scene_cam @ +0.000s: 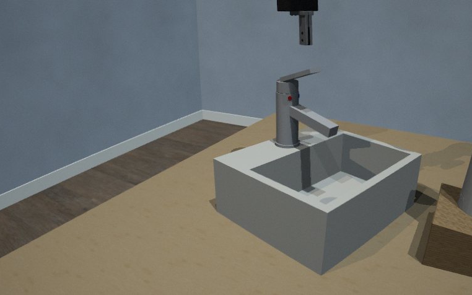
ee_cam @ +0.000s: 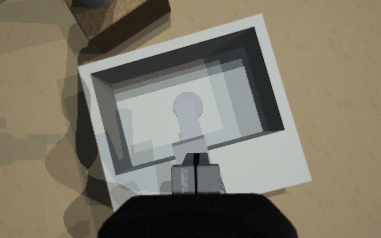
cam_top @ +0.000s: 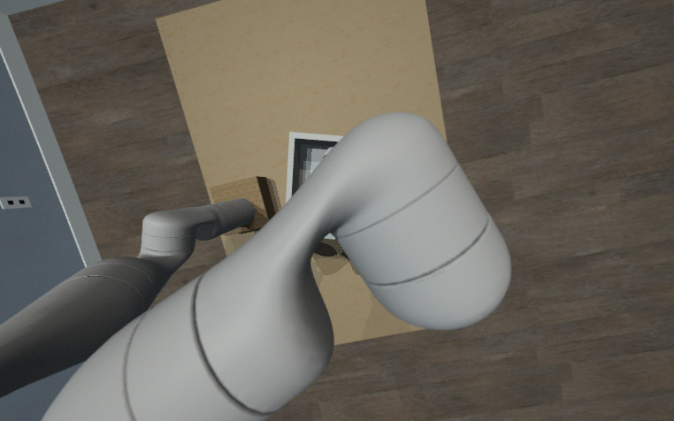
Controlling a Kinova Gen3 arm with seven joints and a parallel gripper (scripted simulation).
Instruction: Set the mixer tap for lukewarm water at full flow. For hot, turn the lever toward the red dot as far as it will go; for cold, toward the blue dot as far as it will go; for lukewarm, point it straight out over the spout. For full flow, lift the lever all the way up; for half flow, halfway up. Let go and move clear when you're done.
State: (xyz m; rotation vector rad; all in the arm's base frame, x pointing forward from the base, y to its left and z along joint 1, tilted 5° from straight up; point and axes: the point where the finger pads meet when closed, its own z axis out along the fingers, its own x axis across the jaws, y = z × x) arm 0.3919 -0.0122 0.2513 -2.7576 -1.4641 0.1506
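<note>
My hand is 20 mm short of the flat lever, 10 mm to the left of it and 80 mm above it. The rest, counted from my hand: grey square sink: 60 mm behind, 20 mm to the left, 320 mm below; then grey mixer tap: 30 mm ahead, 20 mm to the right, 130 mm below.
</note>
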